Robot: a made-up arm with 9 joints. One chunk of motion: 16 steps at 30 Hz.
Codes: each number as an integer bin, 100 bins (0 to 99) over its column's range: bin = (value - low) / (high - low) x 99, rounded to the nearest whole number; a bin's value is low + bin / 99 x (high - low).
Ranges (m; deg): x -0.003..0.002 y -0.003..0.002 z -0.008..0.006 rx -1..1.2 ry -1.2..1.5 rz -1.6..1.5
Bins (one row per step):
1: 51 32 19 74 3 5
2: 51 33 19 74 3 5
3: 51 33 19 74 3 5
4: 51 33 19 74 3 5
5: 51 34 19 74 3 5
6: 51 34 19 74 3 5
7: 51 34 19 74 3 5
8: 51 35 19 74 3 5
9: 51 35 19 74 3 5
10: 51 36 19 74 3 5
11: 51 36 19 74 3 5
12: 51 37 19 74 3 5
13: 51 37 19 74 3 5
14: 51 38 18 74 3 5
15: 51 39 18 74 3 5
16: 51 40 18 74 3 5
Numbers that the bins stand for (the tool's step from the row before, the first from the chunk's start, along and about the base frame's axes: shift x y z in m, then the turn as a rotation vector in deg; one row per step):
1: -0.00042 -0.00138 -0.00531 0.644 -1.118 -1.443
2: -0.00042 -0.00133 -0.00531 0.644 -1.118 -1.443
3: -0.00042 -0.00133 -0.00531 0.644 -1.118 -1.443
4: -0.00042 -0.00133 -0.00531 0.644 -1.118 -1.443
5: -0.00042 -0.00128 -0.00531 0.644 -1.118 -1.443
6: -0.00042 -0.00128 -0.00531 0.644 -1.118 -1.443
7: -0.00042 -0.00128 -0.00531 0.644 -1.118 -1.443
8: -0.00042 -0.00123 -0.00531 0.644 -1.118 -1.443
9: -0.00042 -0.00123 -0.00531 0.644 -1.118 -1.443
10: -0.00042 -0.00118 -0.00531 0.644 -1.118 -1.443
11: -0.00042 -0.00118 -0.00531 0.644 -1.118 -1.443
12: -0.00042 -0.00113 -0.00531 0.644 -1.118 -1.443
13: -0.00042 -0.00113 -0.00531 0.644 -1.118 -1.443
14: -0.00042 -0.00108 -0.00545 0.644 -1.118 -1.443
15: -0.00042 -0.00103 -0.00545 0.644 -1.118 -1.443
16: -0.00042 -0.00098 -0.00545 0.644 -1.118 -1.443

